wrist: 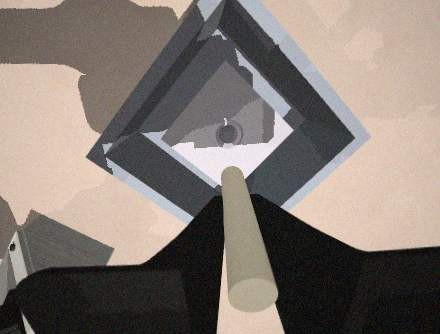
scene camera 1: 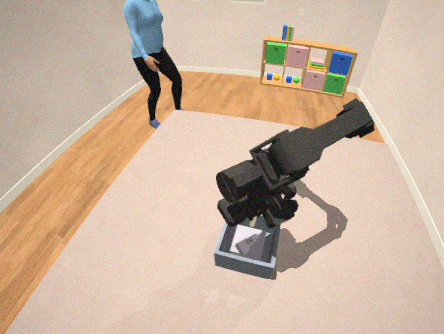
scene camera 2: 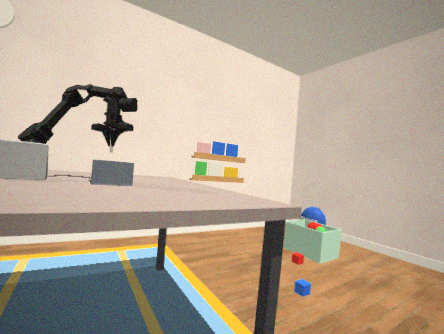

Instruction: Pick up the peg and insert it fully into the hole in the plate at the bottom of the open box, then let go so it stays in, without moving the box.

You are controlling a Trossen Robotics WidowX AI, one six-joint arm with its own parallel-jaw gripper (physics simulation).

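Places are measured from the arm's base along level axes (x ahead, y left, z up), in centimetres.
Pixels of known places: gripper, fingertip midpoint: [wrist: 236, 203] [scene camera 1: 253, 218] [scene camera 2: 111, 146]; arm's base at its link origin: [wrist: 12, 330] [scene camera 2: 28, 153].
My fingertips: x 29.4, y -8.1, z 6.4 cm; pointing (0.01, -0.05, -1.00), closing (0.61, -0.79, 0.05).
For each thing: its top centre in the pictures, then the offset to it from my fingertips. Level surfaces: height alone.
- peg at its top centre: [wrist: 260, 296] [scene camera 1: 256, 207] [scene camera 2: 112, 134] dy +0.2, dx +0.2, dz +5.3 cm
- open box at its top centre: [wrist: 233, 146] [scene camera 1: 250, 234] [scene camera 2: 112, 161] dy +0.0, dx +1.3, dz -6.4 cm
- white plate at its top centre: [wrist: 228, 135] [scene camera 1: 248, 240] dy +0.0, dx +1.3, dz -10.1 cm
- table at its surface level: dz -16.2 cm
My gripper [scene camera 1: 254, 215] [scene camera 2: 111, 143] [wrist: 236, 203] is shut on the peg [scene camera 1: 253, 221] [scene camera 2: 111, 148] [wrist: 250, 250], a beige-grey round rod that points down from the fingertips. The open box [scene camera 1: 245, 266] [scene camera 2: 113, 172] [wrist: 322, 173] is blue-grey and stands on the table below the gripper. The peg's lower end is above the box rim in the second scene view. The white plate [scene camera 1: 242, 232] [wrist: 200, 160] lies at the box bottom, partly in shadow. Its round hole [wrist: 228, 133] shows in the wrist view, above the peg's tip in the picture.
The box walls surround the plate. A light grey block [scene camera 2: 22, 160] stands under the arm's base, left of the box in the second scene view. The table [scene camera 1: 150, 225] [scene camera 2: 200, 202] bears the arm's shadow. A person [scene camera 1: 146, 35] stands beyond the table's far left corner.
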